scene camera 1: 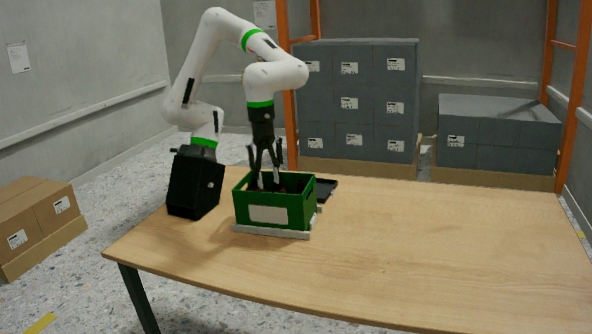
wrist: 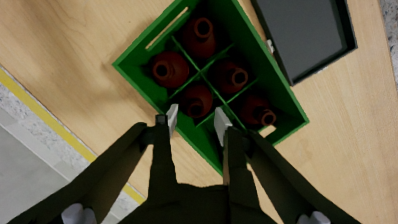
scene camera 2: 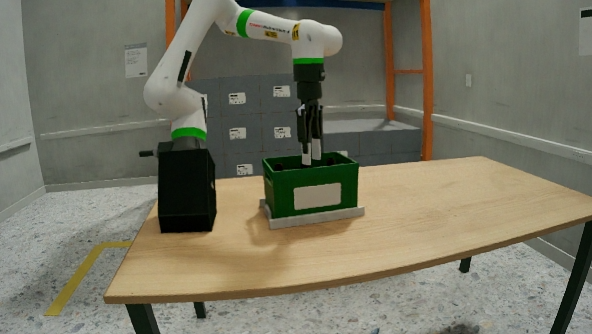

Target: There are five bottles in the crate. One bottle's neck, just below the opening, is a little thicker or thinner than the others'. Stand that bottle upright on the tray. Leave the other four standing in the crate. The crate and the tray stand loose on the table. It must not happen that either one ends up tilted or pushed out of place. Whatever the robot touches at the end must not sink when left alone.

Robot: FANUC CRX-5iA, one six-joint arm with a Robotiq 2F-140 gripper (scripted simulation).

Labels:
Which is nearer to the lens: the bottle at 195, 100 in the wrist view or the green crate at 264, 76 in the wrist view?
The bottle.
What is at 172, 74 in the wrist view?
A bottle.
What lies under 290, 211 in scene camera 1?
A green crate.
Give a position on a bottle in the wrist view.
251, 107

